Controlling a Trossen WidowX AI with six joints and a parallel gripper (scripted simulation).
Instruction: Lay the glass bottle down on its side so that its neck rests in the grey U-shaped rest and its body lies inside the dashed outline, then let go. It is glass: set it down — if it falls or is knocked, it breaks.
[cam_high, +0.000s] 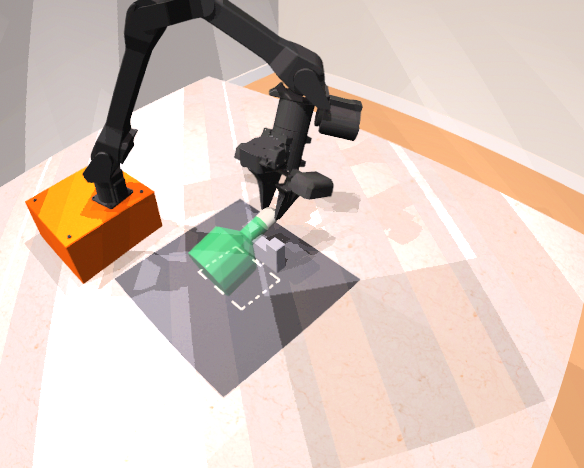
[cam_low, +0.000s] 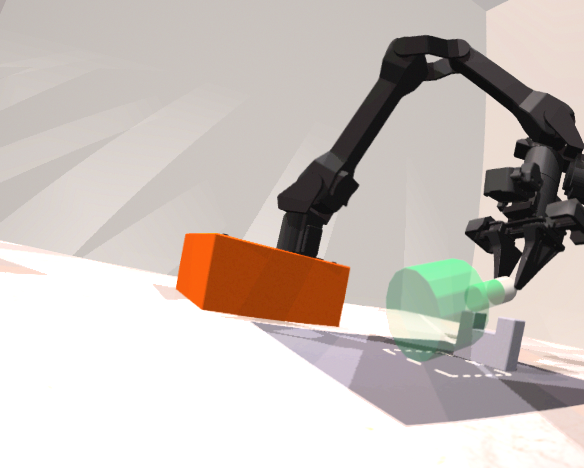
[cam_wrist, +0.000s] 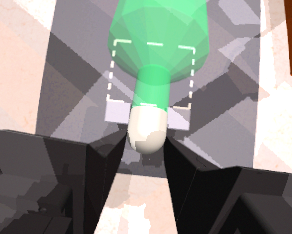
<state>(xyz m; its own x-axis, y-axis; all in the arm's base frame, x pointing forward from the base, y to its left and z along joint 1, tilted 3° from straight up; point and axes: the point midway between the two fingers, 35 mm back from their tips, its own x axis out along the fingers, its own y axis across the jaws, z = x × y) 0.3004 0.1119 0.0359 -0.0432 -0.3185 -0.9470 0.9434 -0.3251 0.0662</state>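
My gripper tip is 5 cm to the left of the green glass bottle, 2 cm past it and 2 cm above it. The rest, counted from my gripper tip: dark grey mat 9 cm to the right, 9 cm below, 3 cm behind.
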